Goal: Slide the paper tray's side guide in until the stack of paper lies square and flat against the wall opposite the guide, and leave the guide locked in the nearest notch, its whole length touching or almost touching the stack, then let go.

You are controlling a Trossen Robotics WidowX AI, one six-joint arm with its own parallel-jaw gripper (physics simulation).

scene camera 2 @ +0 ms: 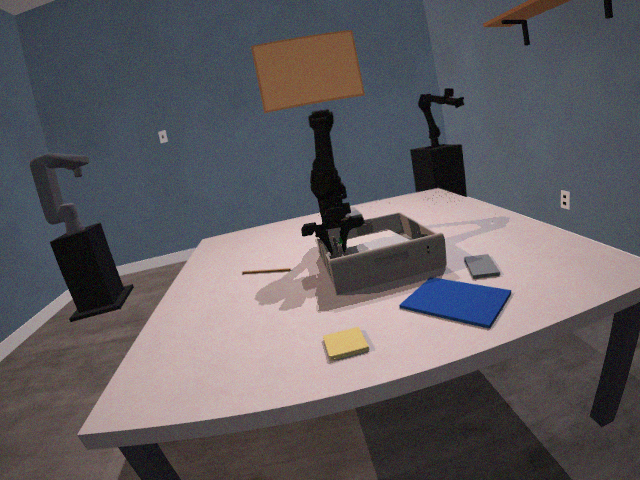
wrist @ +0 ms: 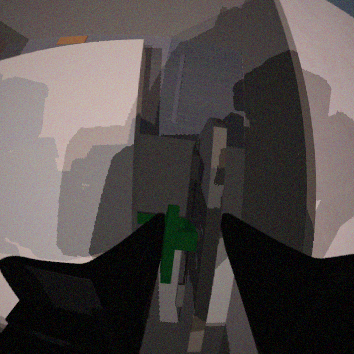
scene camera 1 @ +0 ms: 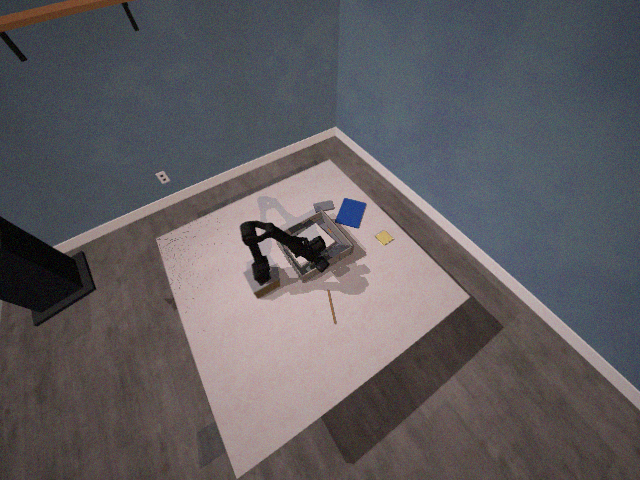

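Seen in the pictures: gripper, fingertip midpoint: (scene camera 2: 338, 253) (wrist: 192, 219) (scene camera 1: 320, 260); arm's base, origin of the base link: (scene camera 1: 262, 277).
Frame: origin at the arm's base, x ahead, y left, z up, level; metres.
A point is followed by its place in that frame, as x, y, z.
Note:
The grey paper tray (scene camera 1: 343, 254) @(0.413, -0.162, -0.035) (scene camera 2: 387, 268) @(0.499, -0.037, -0.042) stands on the table. A white stack of paper (scene camera 1: 323, 233) @(0.428, 0.019, -0.042) (scene camera 2: 385, 239) @(0.294, 0.058, -0.042) (wrist: 30, 115) @(0.372, 0.020, -0.042) lies in it, at the left in the wrist view. The upright side guide (wrist: 218, 142) @(0.333, -0.106, -0.004) stands apart from the stack, with a strip of tray floor between them. Its green latch (wrist: 179, 235) @(0.294, -0.090, -0.011) is on the side facing the paper. My gripper (scene camera 2: 338, 252) @(0.297, -0.101, -0.043) (wrist: 192, 219) @(0.297, -0.101, -0.043) is open, pointing down into the tray, with its fingers on either side of the guide. The left fingertip is close to the latch. Whether the stack touches the opposite wall is hidden.
A blue book (scene camera 1: 351, 212) @(0.682, 0.038, -0.075) (scene camera 2: 457, 302) @(0.700, 0.032, -0.075), a grey block (scene camera 1: 324, 206) @(0.587, 0.189, -0.073) (scene camera 2: 481, 266) @(0.598, 0.187, -0.073) and a yellow pad (scene camera 1: 384, 237) @(0.690, -0.227, -0.073) (scene camera 2: 345, 343) @(0.699, -0.228, -0.073) lie outside the tray. A thin brown stick (scene camera 1: 331, 306) @(0.178, -0.322, -0.077) (scene camera 2: 266, 271) @(0.184, -0.318, -0.079) lies off another side. The tray walls surround my fingers.

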